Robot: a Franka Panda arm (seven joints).
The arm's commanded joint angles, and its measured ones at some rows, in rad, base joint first. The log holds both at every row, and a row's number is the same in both.
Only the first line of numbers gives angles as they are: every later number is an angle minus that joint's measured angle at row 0.
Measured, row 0:
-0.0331, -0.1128, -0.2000, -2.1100, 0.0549, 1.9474, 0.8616
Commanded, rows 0 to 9:
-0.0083, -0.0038, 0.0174, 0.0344, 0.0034, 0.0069, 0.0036
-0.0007, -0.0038, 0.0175, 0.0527, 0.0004, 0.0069, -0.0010
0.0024, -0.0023, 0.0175, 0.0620, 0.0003, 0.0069, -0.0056
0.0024, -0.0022, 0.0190, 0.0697, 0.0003, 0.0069, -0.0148
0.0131, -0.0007, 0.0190, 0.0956, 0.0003, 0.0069, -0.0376
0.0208, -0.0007, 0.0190, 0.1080, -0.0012, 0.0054, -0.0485
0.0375, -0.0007, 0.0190, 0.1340, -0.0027, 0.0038, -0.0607
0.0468, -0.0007, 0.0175, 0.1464, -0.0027, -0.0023, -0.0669
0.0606, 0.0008, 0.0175, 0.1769, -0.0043, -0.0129, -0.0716
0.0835, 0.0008, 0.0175, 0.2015, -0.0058, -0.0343, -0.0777
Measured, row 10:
0.0363, -0.0032, 0.0134, 0.1221, 0.0000, 0.0014, -0.0504
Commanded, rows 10 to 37:
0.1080, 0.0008, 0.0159, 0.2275, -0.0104, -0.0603, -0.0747
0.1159, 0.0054, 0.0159, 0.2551, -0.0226, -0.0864, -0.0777
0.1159, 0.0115, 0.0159, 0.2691, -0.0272, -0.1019, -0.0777
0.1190, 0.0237, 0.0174, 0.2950, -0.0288, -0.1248, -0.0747
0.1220, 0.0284, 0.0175, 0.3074, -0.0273, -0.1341, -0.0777
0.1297, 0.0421, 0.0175, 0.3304, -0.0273, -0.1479, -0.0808
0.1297, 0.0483, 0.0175, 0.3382, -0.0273, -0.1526, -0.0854
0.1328, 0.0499, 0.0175, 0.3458, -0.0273, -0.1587, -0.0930
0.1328, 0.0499, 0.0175, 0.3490, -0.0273, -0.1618, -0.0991
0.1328, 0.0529, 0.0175, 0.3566, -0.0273, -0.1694, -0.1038
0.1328, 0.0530, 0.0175, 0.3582, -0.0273, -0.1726, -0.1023
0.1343, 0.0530, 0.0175, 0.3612, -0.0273, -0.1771, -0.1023
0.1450, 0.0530, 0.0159, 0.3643, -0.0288, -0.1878, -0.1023
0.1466, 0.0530, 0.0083, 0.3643, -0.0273, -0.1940, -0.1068
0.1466, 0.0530, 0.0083, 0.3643, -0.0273, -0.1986, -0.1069
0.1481, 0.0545, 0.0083, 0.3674, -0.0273, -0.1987, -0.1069
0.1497, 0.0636, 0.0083, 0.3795, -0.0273, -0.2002, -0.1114
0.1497, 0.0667, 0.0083, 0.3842, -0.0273, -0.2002, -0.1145
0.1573, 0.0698, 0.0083, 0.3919, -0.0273, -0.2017, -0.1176
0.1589, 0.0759, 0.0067, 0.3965, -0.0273, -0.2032, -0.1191
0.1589, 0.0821, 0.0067, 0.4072, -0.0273, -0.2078, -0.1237
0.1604, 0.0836, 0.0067, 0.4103, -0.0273, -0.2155, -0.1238
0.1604, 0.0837, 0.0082, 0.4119, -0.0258, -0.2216, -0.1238
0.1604, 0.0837, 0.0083, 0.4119, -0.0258, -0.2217, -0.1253
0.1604, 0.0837, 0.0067, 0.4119, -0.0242, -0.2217, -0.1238
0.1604, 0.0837, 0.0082, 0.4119, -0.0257, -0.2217, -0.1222
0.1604, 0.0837, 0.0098, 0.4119, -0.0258, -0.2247, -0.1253
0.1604, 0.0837, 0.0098, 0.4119, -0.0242, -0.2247, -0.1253
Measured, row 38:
0.1548, 0.0705, 0.0126, 0.3812, -0.0148, -0.1883, -0.1035
